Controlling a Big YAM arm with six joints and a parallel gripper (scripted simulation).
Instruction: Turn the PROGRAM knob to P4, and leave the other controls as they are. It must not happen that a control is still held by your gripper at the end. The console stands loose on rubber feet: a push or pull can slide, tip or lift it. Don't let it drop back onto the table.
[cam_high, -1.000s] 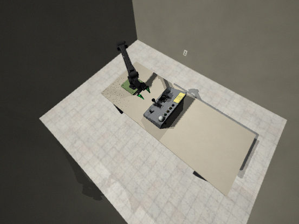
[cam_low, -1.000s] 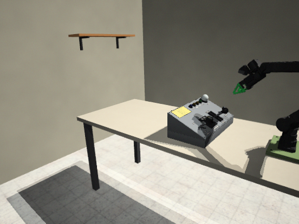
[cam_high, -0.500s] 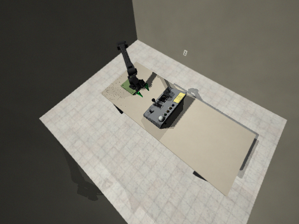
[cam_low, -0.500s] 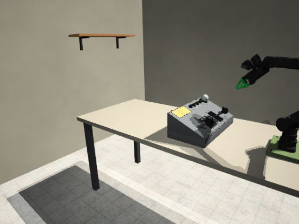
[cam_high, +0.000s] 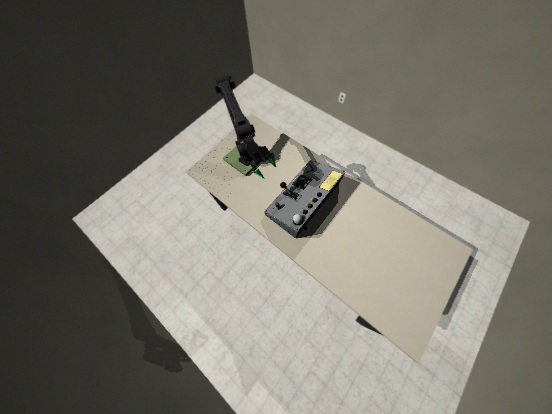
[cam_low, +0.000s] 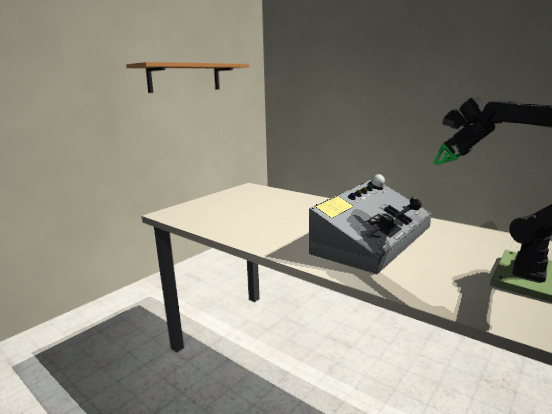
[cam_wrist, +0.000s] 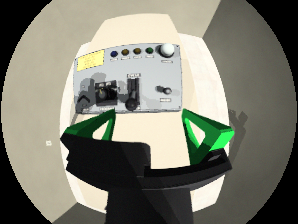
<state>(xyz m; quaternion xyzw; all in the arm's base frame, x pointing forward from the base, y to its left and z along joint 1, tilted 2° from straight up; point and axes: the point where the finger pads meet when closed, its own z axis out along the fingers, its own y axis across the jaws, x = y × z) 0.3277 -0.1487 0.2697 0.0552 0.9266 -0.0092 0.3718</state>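
Now: hand 16 cm short of the grey console, 10 cm to the right of it and 22 cm above it. From my hand the other things lie so: toggle 13 cm ahead, 28 cm to the left, 20 cm below; black lever 9 cm ahead, 4 cm to the left, 19 cm below.
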